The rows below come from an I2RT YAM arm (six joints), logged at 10 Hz.
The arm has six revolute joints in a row. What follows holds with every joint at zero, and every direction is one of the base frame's.
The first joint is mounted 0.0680 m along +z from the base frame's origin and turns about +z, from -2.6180 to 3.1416 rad.
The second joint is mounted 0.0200 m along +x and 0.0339 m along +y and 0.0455 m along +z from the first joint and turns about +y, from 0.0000 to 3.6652 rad.
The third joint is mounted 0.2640 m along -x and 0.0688 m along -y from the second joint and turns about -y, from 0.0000 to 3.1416 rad.
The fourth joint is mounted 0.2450 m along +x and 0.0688 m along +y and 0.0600 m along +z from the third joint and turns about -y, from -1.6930 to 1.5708 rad.
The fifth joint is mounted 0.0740 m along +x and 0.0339 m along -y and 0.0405 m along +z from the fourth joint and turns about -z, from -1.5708 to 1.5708 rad.
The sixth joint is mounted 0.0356 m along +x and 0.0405 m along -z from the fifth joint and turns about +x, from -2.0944 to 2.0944 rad.
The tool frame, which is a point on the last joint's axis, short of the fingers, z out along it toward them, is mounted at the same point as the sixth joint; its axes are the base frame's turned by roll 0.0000, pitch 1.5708 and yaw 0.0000 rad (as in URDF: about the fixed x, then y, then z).
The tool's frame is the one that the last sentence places.
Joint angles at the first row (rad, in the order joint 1, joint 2, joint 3, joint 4, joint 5, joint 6):
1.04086, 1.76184, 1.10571, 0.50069, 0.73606, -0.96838
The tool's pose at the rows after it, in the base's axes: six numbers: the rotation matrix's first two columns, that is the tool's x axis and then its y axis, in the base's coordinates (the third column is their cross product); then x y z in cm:
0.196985, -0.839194, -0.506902, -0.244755, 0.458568, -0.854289, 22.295, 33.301, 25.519
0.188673, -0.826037, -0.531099, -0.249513, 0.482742, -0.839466, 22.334, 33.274, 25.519
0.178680, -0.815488, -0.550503, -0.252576, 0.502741, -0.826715, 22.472, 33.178, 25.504
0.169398, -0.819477, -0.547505, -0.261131, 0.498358, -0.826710, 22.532, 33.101, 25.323
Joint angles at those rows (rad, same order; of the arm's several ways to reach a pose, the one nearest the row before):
1.04049, 1.76186, 1.10571, 0.50031, 0.73569, -0.93023
1.03933, 1.76186, 1.10571, 0.50031, 0.73605, -0.90162
1.03514, 1.76186, 1.10571, 0.49878, 0.73606, -0.87720
1.03284, 1.76183, 1.10570, 0.48046, 0.73567, -0.86729

